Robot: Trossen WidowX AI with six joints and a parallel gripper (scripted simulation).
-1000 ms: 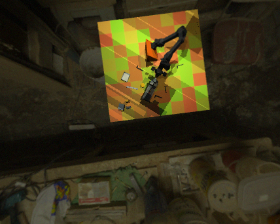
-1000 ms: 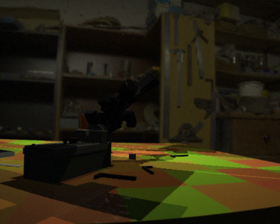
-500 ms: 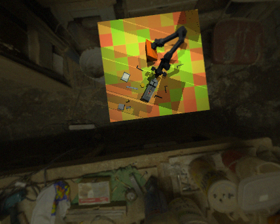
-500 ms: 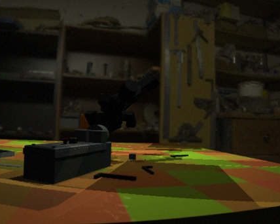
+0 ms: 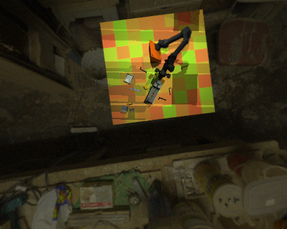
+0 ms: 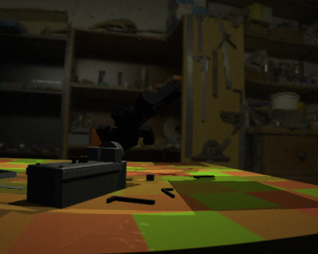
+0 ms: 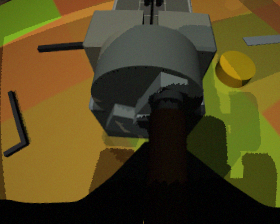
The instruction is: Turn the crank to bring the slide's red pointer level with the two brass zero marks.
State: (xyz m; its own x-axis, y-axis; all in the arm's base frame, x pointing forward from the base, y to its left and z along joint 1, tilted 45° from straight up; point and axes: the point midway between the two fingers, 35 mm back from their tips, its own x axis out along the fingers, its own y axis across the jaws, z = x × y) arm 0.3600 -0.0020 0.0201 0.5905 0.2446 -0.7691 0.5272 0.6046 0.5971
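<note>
The brown crank handle lies 10 mm behind my gripper tip, 10 mm to the left of it and 30 mm above it. Round my gripper tip: yellow disc: 50 mm ahead, 160 mm to the right, 80 mm below; red pointer: 180 mm ahead, 100 mm to the right, 10 mm below; small cube: 80 mm behind, 120 mm to the left, 80 mm below.
</note>
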